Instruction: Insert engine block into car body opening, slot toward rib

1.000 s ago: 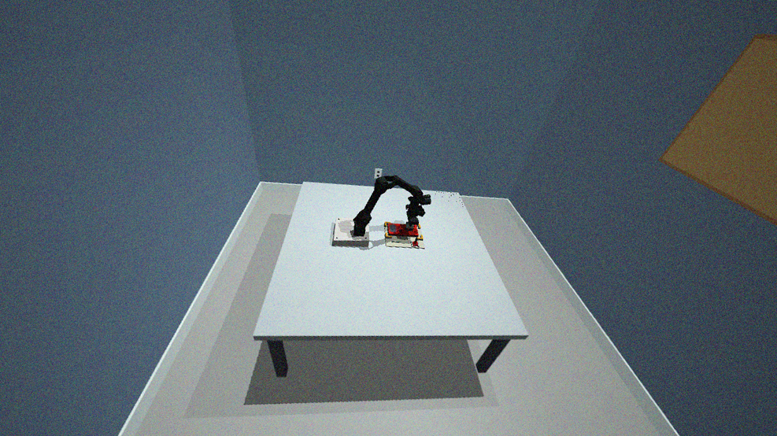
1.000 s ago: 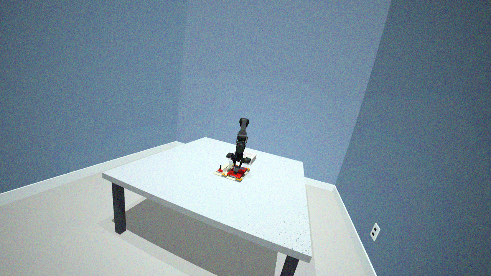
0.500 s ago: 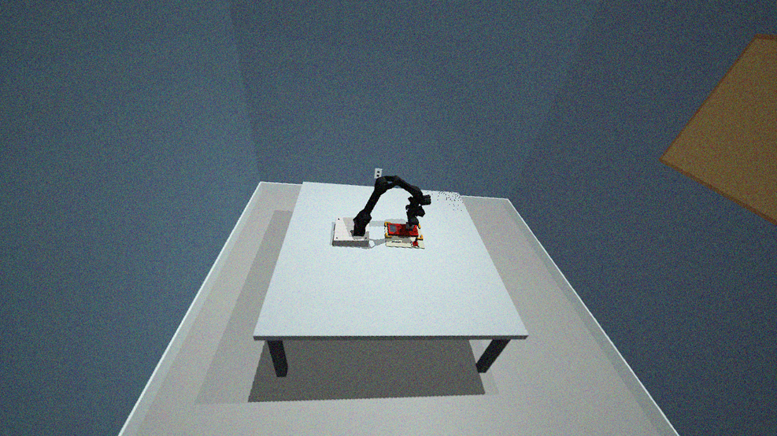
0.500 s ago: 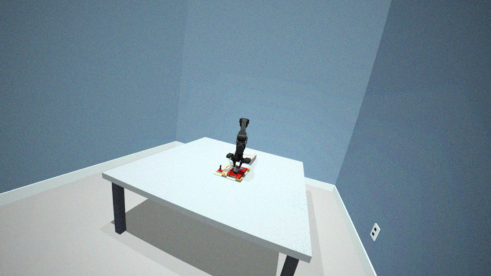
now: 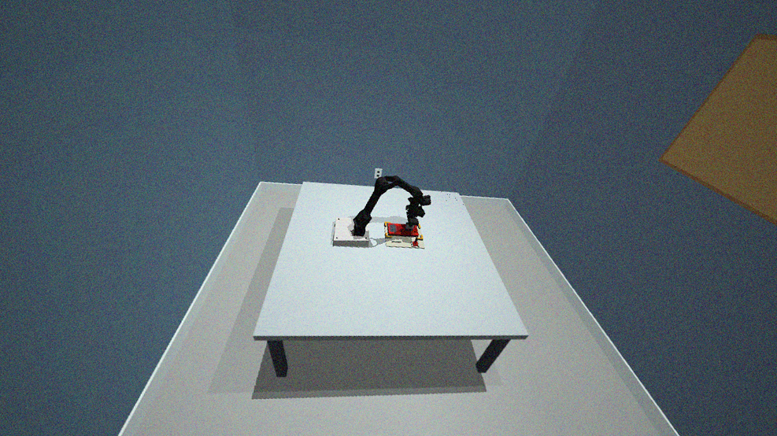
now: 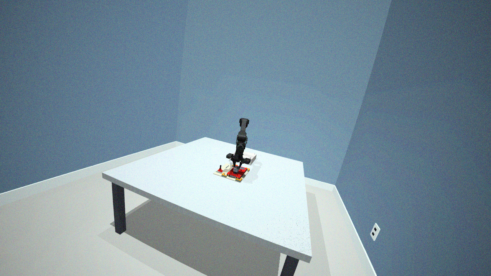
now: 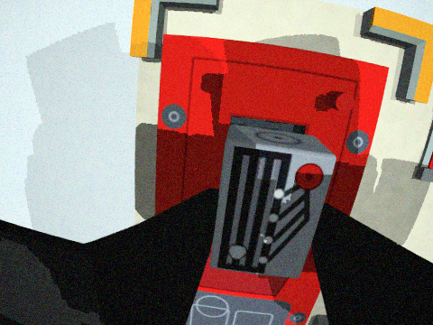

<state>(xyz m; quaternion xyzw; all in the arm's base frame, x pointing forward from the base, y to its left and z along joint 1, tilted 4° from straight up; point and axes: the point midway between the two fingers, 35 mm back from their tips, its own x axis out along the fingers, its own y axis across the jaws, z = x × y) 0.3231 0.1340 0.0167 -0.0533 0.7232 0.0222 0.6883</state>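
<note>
My gripper tip is now 1 cm above the engine block.
</note>
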